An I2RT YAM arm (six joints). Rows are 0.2 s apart.
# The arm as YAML. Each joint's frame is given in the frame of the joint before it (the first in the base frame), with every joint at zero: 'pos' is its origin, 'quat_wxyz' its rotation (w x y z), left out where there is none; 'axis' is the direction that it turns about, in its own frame. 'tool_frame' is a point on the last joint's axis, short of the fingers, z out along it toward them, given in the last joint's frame.
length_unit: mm
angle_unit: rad
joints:
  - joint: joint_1
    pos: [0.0, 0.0, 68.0]
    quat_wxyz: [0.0, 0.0, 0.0, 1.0]
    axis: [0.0, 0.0, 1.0]
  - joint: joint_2
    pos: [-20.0, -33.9, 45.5]
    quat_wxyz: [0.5, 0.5, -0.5, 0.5]
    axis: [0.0, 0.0, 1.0]
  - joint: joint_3
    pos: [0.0, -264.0, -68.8]
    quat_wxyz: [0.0, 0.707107, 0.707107, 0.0]
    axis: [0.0, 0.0, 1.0]
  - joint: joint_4
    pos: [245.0, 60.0, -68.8]
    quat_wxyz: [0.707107, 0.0, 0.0, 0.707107]
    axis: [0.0, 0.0, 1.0]
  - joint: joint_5
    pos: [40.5, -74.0, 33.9]
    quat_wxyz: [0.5, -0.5, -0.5, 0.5]
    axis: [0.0, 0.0, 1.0]
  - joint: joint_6
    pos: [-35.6, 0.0, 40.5]
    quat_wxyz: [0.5, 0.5, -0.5, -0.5]
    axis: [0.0, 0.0, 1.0]
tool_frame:
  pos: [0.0, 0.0, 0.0]
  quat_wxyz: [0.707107, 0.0, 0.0, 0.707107]
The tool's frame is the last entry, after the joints.
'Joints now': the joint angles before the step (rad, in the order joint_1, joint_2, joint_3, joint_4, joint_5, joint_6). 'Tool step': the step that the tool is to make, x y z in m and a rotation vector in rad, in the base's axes. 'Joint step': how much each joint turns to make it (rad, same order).
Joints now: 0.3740 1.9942 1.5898 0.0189 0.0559 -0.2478
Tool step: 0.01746 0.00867 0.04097 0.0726 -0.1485 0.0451
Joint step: 0.0000 0.0457 0.1613 0.0492 -0.0469 -0.0007
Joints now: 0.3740 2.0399 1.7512 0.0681 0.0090 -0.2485
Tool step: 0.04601 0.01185 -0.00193 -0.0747 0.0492 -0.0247
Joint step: -0.0087 0.2289 0.3834 -0.2263 0.0286 -0.0461
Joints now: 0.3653 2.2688 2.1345 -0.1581 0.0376 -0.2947
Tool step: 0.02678 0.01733 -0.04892 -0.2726 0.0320 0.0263
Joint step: 0.0160 0.1919 0.1866 -0.1073 0.0732 -0.2316
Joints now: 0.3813 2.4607 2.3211 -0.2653 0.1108 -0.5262
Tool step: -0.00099 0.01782 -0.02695 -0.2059 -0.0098 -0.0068
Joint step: 0.0362 0.0462 -0.0065 0.0087 0.1194 -0.1606
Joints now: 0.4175 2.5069 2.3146 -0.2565 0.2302 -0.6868
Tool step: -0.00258 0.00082 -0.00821 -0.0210 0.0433 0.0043
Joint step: 0.0031 0.0011 -0.0123 -0.0343 -0.0004 -0.0020
